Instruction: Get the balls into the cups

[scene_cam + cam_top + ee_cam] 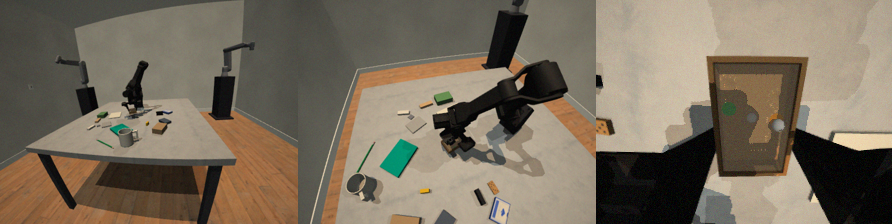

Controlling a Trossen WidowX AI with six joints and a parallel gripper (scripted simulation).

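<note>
The wooden puzzle is 30 mm below my hand and 10 mm ahead of it. From my hand the other things lie so: yellow block (200 mm ahead, 160 mm to the left, 80 mm below); black block (260 mm to the left, 70 mm below, 10 mm behind); cream pad (220 mm to the right, 90 mm below, 60 mm behind).
</note>
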